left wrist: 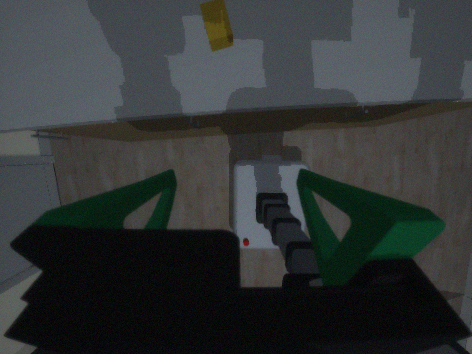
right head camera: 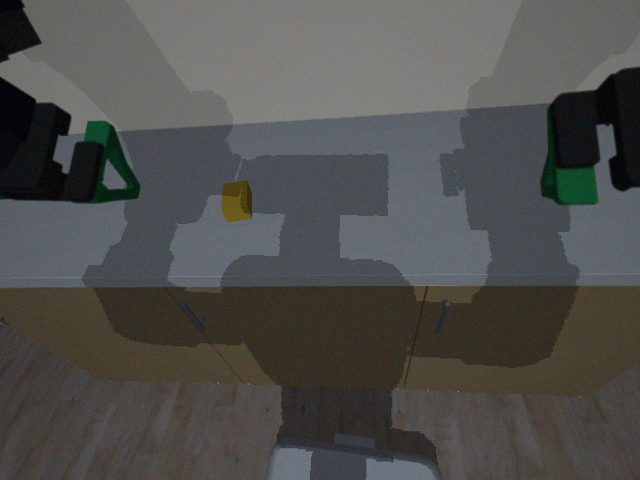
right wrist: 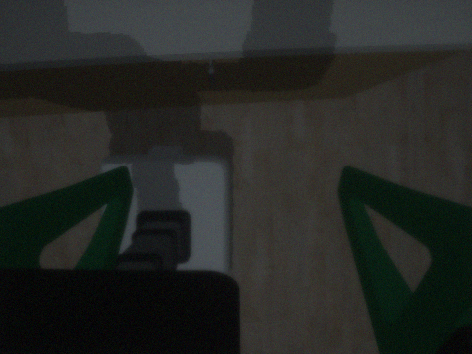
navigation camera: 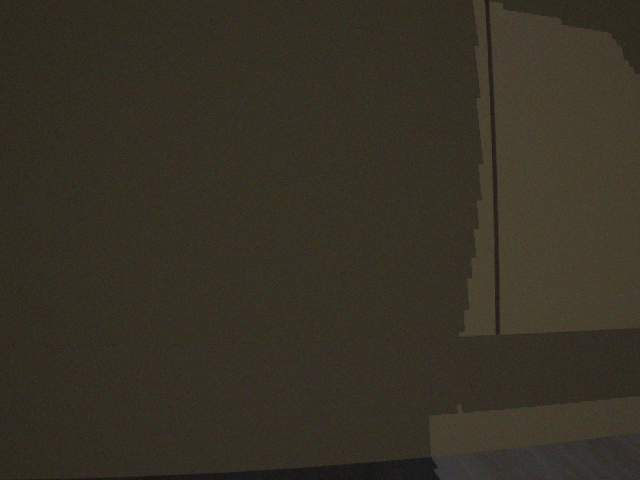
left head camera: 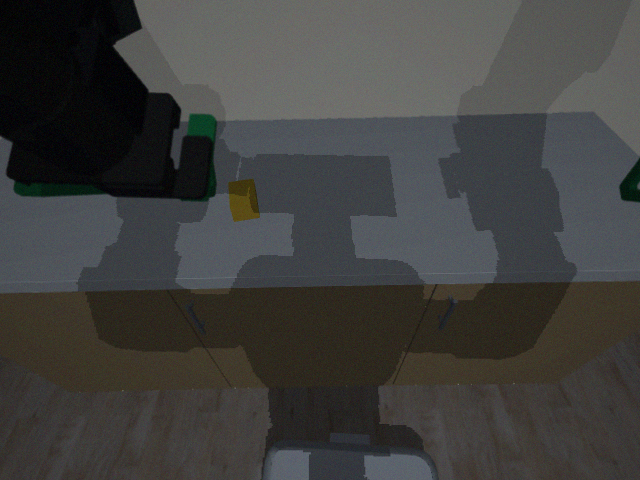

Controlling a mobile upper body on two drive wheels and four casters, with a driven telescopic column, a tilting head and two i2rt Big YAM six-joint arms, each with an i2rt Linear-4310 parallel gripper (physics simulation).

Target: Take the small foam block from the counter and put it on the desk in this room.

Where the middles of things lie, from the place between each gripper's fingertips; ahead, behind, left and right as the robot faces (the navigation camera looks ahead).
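Yellow foam block [right head camera: 236,205]: well ahead of my left hand, slightly to the left of it, well below it.
Yellow foam block: a long way to the left of my right hand, far ahead of it, far below it.
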